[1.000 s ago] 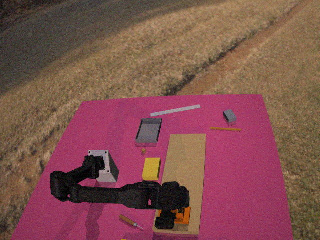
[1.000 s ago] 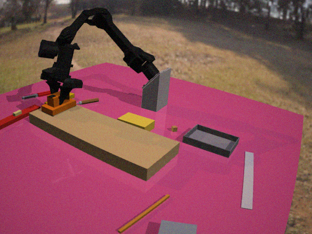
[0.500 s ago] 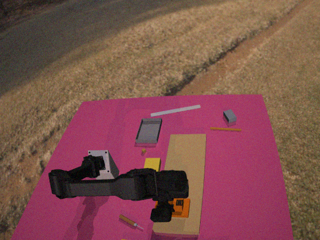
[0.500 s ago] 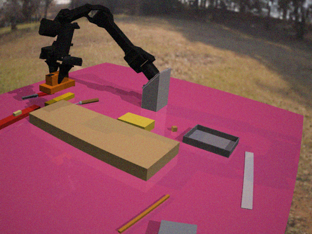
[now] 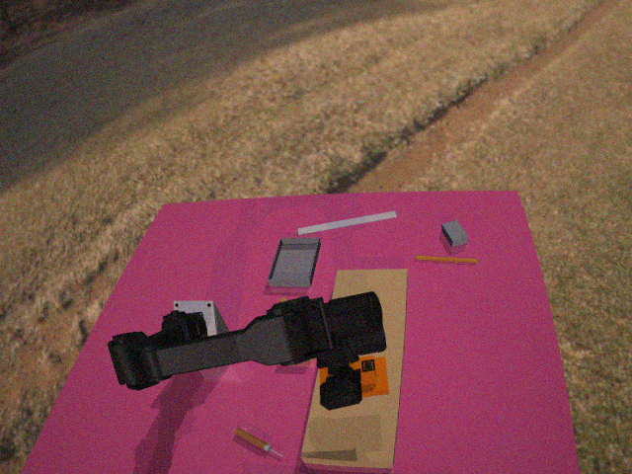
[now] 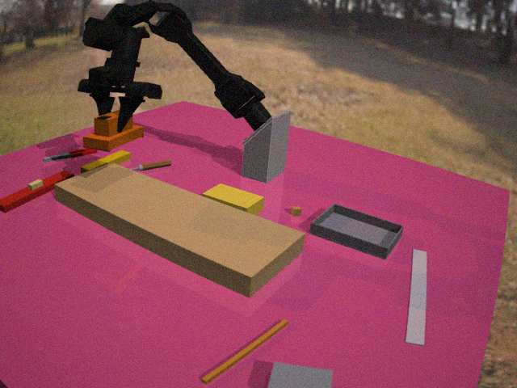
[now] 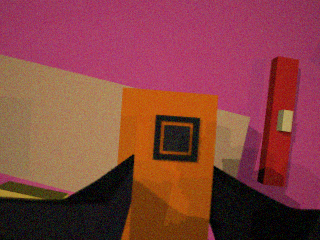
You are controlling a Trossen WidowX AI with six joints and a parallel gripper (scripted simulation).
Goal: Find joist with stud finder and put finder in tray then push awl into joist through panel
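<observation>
Right now the tray is 16 cm behind my gripper tip, 48 cm to the left of it and 16 cm below it. Round my gripper tip: awl (21 cm behind, 7 cm to the right, 16 cm below); orange stud finder (1 cm ahead, 2 cm above); red bar (5 cm ahead, 21 cm to the right, 16 cm below).
</observation>
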